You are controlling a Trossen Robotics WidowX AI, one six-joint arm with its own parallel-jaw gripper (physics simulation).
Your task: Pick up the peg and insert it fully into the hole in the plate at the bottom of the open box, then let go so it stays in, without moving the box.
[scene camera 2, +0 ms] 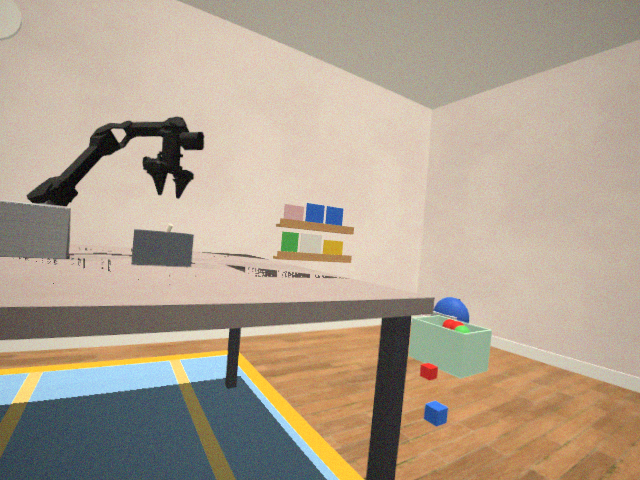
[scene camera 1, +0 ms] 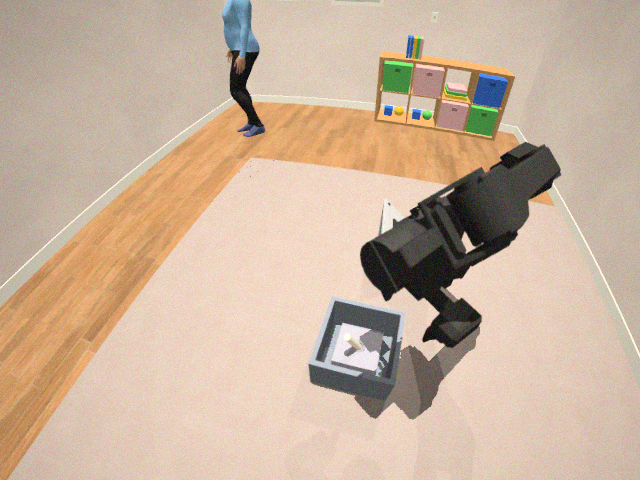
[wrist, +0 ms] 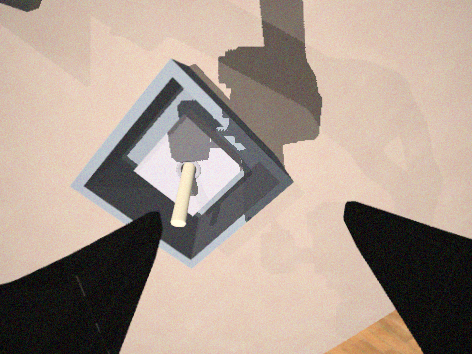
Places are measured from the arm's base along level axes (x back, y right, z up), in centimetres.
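Pixels of known places: gripper, fingertip midpoint: (scene camera 2: 169, 196) (scene camera 1: 405, 319) (wrist: 253, 215); arm's base, link origin: (scene camera 2: 42, 221).
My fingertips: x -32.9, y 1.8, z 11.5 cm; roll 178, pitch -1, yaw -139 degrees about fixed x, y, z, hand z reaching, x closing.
Ahead of a thing's pixels: the offset from my fingertips to its top centre. "pt": to the spot under its first point.
The cream peg @(dz -8.9, dx +1.5, dy +7.5 cm) (scene camera 1: 353, 342) (scene camera 2: 169, 227) (wrist: 183, 195) has its lower end at the ringed hole @(pt dz -15.4, dx +2.9, dy +6.9 cm) (wrist: 180, 170) in the pale plate @(dz -15.2, dx +2.2, dy +6.3 cm) (scene camera 1: 345, 361) (wrist: 220, 172). It looks slightly tilted, and its top shows above the box wall in scene view 2. How deep its lower end sits is hidden. The open grey box @(dz -11.5, dx +2.2, dy +6.3 cm) (scene camera 1: 351, 383) (scene camera 2: 162, 248) (wrist: 127, 125) stands around the plate on the table. My gripper (scene camera 1: 406, 319) (scene camera 2: 169, 195) (wrist: 253, 215) is open and empty, above the box's height. In the wrist view the peg lies left of the middle between the fingers, near the left fingertip.
The box walls stand around the plate and peg. A grey block (scene camera 2: 33, 229) stands under the arm's base in scene view 2. The table's front edge (scene camera 2: 206, 317) runs across that view. A person (scene camera 1: 241, 56) and a shelf unit (scene camera 1: 444, 59) are in the background.
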